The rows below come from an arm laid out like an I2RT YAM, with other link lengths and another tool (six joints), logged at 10 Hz.
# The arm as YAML. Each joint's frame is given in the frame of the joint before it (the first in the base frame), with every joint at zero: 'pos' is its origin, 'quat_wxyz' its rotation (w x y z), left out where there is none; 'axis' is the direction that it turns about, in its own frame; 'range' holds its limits. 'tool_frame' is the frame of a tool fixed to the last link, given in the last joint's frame.
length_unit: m
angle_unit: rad
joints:
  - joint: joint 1
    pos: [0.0, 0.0, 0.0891]
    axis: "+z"
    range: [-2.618, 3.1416]
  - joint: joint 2
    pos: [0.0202, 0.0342, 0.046]
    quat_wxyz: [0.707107, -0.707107, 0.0, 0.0]
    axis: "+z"
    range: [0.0, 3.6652]
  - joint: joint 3
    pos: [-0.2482, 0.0, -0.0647]
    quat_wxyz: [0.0, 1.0, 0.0, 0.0]
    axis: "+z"
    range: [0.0, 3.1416]
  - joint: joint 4
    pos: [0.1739, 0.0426, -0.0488]
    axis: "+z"
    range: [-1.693, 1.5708]
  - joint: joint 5
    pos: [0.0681, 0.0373, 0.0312]
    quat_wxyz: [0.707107, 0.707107, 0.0, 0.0]
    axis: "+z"
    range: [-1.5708, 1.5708]
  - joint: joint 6
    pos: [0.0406, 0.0, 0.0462]
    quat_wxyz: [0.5, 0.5, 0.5, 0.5]
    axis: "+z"
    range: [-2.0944, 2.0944]
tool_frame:
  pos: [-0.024, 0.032, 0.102]
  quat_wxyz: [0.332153, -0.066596, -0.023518, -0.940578]
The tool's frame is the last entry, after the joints.
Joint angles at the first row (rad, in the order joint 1, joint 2, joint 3, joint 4, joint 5, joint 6):
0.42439, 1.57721, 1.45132, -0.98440, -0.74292, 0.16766
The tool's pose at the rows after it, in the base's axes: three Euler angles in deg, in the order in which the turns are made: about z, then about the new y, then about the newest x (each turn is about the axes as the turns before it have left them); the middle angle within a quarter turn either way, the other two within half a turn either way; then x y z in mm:
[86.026 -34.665 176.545 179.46 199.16 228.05]
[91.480 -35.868 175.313 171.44 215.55 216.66]
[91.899 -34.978 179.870 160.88 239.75 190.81]
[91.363 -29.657 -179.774 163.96 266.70 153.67]
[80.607 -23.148 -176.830 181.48 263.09 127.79]
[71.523 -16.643 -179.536 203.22 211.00 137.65]
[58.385 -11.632 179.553 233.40 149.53 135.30]
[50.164 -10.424 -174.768 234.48 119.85 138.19]
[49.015 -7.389 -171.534 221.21 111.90 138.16]
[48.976 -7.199 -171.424 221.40 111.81 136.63]
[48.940 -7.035 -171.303 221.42 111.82 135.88]
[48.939 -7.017 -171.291 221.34 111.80 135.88]
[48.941 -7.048 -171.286 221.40 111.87 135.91]
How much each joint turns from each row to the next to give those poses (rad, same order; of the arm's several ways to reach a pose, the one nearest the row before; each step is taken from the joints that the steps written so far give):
0.08891, 0.00190, -0.02515, 0.09000, 0.18045, -0.09459
0.06520, 0.01754, -0.05725, 0.09387, -0.01604, -0.01299
0.09079, 0.08012, -0.05609, 0.10264, -0.00153, 0.05265
0.09882, 0.12820, -0.00146, 0.10104, 0.10988, 0.06905
-0.01794, 0.07396, 0.00030, 0.00920, 0.10223, 0.12435
-0.13389, -0.08124, 0.00613, -0.15184, 0.11139, -0.00113
-0.21286, -0.01638, -0.00035, -0.07821, 0.06676, -0.00076
-0.14155, 0.00000, -0.00002, -0.07325, -0.06944, 0.00035
-0.02557, 0.00078, -0.00380, -0.07400, -0.01716, -0.01184
-0.00035, 0.00492, -0.00235, 0.00347, 0.00038, 0.00004
-0.00001, 0.00346, 0.00007, -0.00005, 0.00000, 0.00037
0.00000, -0.00002, -0.00004, -0.00036, 0.00001, 0.00000
0.00002, -0.00001, 0.00002, 0.00037, -0.00038, 0.00002

